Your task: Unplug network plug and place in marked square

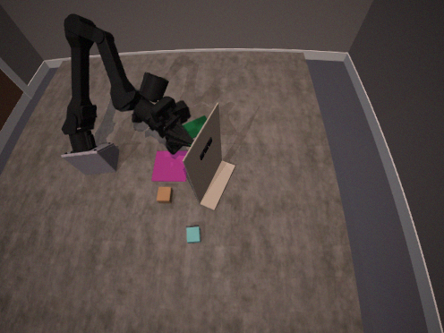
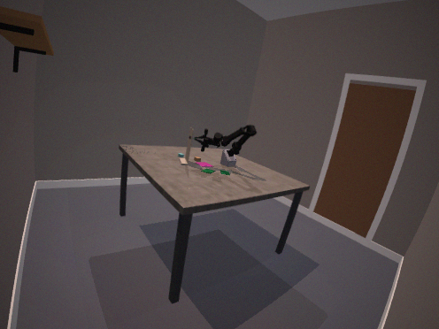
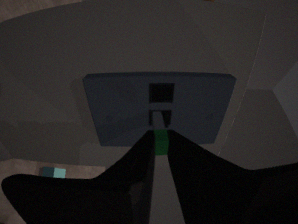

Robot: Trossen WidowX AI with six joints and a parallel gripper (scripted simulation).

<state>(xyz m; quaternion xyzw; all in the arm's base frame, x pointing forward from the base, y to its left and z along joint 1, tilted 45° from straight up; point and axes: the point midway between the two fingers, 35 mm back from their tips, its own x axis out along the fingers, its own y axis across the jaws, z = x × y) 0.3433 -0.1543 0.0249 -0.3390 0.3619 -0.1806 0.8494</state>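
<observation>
Now: gripper tip 11 cm past the magenta marked square, 7 cm to the right of it and 21 cm above it. Round my gripper tip: orange block: 13 cm behind, 4 cm to the right, 20 cm below; then network plug: right at my gripper tip; then upright panel: 3 cm ahead, 2 cm to the right, 8 cm below.
</observation>
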